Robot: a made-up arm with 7 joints.
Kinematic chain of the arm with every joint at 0, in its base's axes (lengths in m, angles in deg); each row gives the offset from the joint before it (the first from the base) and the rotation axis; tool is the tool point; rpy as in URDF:
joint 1: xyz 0 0 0.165 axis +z
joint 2: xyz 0 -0.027 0.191 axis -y
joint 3: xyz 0 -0.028 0.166 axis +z
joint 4: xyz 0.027 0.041 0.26 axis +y
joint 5: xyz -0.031 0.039 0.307 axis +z
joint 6: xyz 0 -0.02 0.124 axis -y
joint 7: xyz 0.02 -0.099 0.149 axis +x
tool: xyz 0 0 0 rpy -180 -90 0
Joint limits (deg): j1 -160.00..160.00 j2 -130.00..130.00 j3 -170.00..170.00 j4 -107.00..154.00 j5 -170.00..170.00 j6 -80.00..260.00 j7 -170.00..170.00
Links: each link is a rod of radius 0.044 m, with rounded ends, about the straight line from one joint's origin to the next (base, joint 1, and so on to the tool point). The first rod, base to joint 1, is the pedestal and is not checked.
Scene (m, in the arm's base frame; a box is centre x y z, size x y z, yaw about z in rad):
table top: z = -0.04
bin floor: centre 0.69 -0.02 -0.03 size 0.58 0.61 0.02 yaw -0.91
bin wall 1: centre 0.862 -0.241 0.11 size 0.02 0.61 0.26 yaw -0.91
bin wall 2: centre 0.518 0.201 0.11 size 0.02 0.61 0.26 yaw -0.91
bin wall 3: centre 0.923 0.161 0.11 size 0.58 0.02 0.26 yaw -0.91
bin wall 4: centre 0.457 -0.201 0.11 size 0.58 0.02 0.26 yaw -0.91
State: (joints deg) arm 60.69 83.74 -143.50 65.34 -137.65 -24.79 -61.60
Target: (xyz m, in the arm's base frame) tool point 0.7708 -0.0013 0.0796
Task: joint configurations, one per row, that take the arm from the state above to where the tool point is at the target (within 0.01 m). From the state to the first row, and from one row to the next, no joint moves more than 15 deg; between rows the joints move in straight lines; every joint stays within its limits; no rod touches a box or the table.
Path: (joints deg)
1: 55.68 69.62 -145.91 55.09 -138.24 -26.37 -61.60
2: 50.68 55.50 -148.32 44.84 -138.83 -27.95 -61.60
3: 45.67 41.38 -150.73 34.59 -139.42 -29.54 -61.60
4: 40.67 27.25 -153.14 24.34 -140.01 -31.12 -61.60
5: 35.66 13.13 -155.55 14.08 -140.60 -32.70 -61.60
6: 30.66 -0.99 -157.95 3.83 -141.19 -34.28 -61.60
7: 25.65 -15.11 -160.36 -6.42 -141.78 -35.86 -61.60
8: 20.65 -29.23 -162.77 -16.67 -142.37 -37.44 -61.60
9: 15.64 -43.35 -165.18 -26.92 -142.96 -39.03 -61.60
10: 10.63 -57.48 -167.59 -37.17 -143.55 -40.61 -61.60
11: 5.63 -71.60 -170.00 -47.42 -144.14 -42.19 -61.60

